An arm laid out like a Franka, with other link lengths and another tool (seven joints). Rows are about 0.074 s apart.
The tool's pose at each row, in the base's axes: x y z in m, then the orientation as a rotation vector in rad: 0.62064 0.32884 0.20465 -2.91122 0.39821 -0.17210; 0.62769 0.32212 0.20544 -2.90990 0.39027 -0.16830; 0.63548 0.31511 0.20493 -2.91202 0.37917 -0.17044; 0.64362 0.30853 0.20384 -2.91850 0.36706 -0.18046; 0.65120 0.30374 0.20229 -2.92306 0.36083 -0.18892; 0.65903 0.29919 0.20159 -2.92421 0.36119 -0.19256; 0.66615 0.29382 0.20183 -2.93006 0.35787 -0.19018; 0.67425 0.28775 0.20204 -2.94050 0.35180 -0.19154; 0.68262 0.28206 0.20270 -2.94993 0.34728 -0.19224; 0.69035 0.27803 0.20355 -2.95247 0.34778 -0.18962; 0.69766 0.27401 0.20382 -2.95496 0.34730 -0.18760; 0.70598 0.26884 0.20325 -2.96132 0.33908 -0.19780
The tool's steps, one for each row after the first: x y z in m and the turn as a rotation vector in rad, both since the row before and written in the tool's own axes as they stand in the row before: 0.00867 0.00439 -0.00098 0.00244 -0.00334 -0.00477; 0.00933 0.00480 0.00030 -0.00023 0.00069 -0.00777; 0.00946 0.00450 0.00100 -0.00416 0.00626 -0.00959; 0.00837 0.00311 0.00176 -0.00329 0.00553 -0.00532; 0.00861 0.00269 0.00106 -0.00111 0.00256 -0.00017; 0.00823 0.00344 -0.00007 -0.00528 -0.00145 -0.00285; 0.00933 0.00392 -0.00001 -0.00929 0.00118 -0.00553; 0.00953 0.00346 -0.00030 -0.00857 0.00078 -0.00431; 0.00852 0.00202 -0.00030 -0.00262 -0.00155 0.00013; 0.00805 0.00221 0.00020 -0.00241 -0.00121 -0.00054; 0.00921 0.00324 0.00100 -0.00485 0.00668 -0.00682
